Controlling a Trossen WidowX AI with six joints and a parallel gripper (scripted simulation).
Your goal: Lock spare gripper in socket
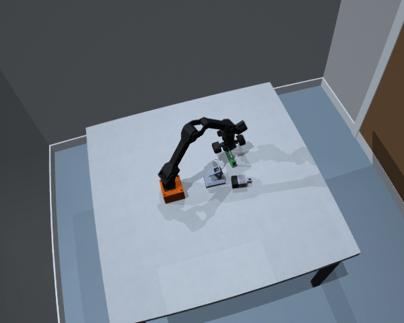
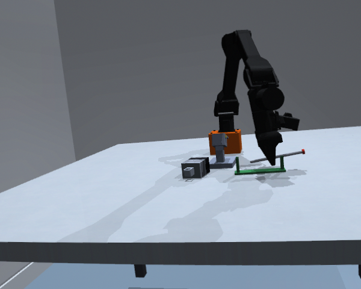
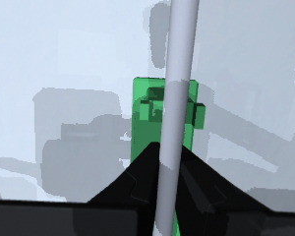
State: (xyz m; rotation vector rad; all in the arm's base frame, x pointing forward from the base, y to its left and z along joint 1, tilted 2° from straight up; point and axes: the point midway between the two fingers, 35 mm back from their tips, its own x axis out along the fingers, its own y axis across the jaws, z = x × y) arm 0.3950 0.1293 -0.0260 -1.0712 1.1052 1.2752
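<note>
Right now the green rack is 4 cm to the right of my gripper tip and 1 cm above it. Round my gripper tip: grey mount 13 cm behind, 15 cm to the right, 3 cm above; then dark spare gripper 1 cm behind, 22 cm to the right.
</note>
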